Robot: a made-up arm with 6 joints. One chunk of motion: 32 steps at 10 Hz.
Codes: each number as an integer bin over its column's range. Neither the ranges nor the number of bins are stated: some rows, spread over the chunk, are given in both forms.
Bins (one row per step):
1: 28 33 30 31 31 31
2: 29 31 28 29 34 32
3: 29 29 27 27 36 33
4: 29 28 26 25 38 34
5: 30 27 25 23 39 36
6: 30 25 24 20 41 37
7: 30 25 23 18 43 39
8: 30 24 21 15 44 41
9: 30 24 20 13 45 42
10: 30 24 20 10 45 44
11: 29 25 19 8 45 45
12: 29 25 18 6 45 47
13: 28 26 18 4 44 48
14: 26 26 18 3 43 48
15: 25 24 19 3 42 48
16: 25 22 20 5 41 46
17: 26 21 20 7 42 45
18: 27 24 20 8 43 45
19: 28 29 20 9 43 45
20: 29 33 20 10 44 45
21: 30 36 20 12 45 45
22: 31 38 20 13 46 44
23: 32 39 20 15 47 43
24: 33 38 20 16 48 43
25: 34 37 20 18 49 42
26: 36 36 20 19 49 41
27: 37 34 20 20 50 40
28: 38 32 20 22 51 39
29: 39 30 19 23 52 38
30: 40 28 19 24 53 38
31: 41 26 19 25 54 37
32: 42 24 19 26 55 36
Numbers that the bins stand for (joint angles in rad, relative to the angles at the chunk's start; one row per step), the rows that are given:
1: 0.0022 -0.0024 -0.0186 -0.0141 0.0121 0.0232
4: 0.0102 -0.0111 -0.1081 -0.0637 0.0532 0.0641
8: 0.0181 -0.0181 -0.2200 -0.1462 0.0884 0.1597
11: 0.0102 -0.0163 -0.2648 -0.2040 0.0943 0.2143
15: -0.0216 -0.0181 -0.2648 -0.2452 0.0767 0.2552
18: -0.0057 -0.0181 -0.2424 -0.2040 0.0825 0.2143
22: 0.0260 0.0063 -0.2424 -0.1627 0.1002 0.2006
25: 0.0498 0.0046 -0.2424 -0.1214 0.1178 0.1733
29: 0.0895 -0.0076 -0.2648 -0.0802 0.1354 0.1187
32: 0.1133 -0.0181 -0.2648 -0.0554 0.1530 0.0914
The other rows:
2: 0.0102 -0.0059 -0.0633 -0.0306 0.0297 0.0368
3: 0.0102 -0.0094 -0.0857 -0.0471 0.0414 0.0505
5: 0.0181 -0.0129 -0.1305 -0.0802 0.0590 0.0914
6: 0.0181 -0.0163 -0.1529 -0.1049 0.0708 0.1051
7: 0.0181 -0.0163 -0.1752 -0.1214 0.0825 0.1324
9: 0.0181 -0.0181 -0.2424 -0.1627 0.0943 0.1733
10: 0.0181 -0.0181 -0.2424 -0.1875 0.0943 0.2006
12: 0.0102 -0.0163 -0.2871 -0.2205 0.0943 0.2416
13: 0.0022 -0.0146 -0.2871 -0.2370 0.0884 0.2552
14: -0.0137 -0.0146 -0.2871 -0.2452 0.0825 0.2552
16: -0.0216 -0.0216 -0.2424 -0.2287 0.0708 0.2279
17: -0.0137 -0.0233 -0.2424 -0.2122 0.0767 0.2143
19: 0.0022 -0.0094 -0.2424 -0.1957 0.0825 0.2143
20: 0.0102 -0.0024 -0.2424 -0.1875 0.0884 0.2143
21: 0.0181 0.0029 -0.2424 -0.1710 0.0943 0.2143
23: 0.0340 0.0081 -0.2424 -0.1462 0.1060 0.1870
24: 0.0419 0.0063 -0.2424 -0.1379 0.1119 0.1870
26: 0.0657 0.0029 -0.2424 -0.1132 0.1178 0.1597
27: 0.0737 -0.0006 -0.2424 -0.1049 0.1237 0.1460
28: 0.0816 -0.0041 -0.2424 -0.0884 0.1295 0.1324
30: 0.0975 -0.0111 -0.2648 -0.0719 0.1413 0.1187
31: 0.1054 -0.0146 -0.2648 -0.0637 0.1471 0.1051

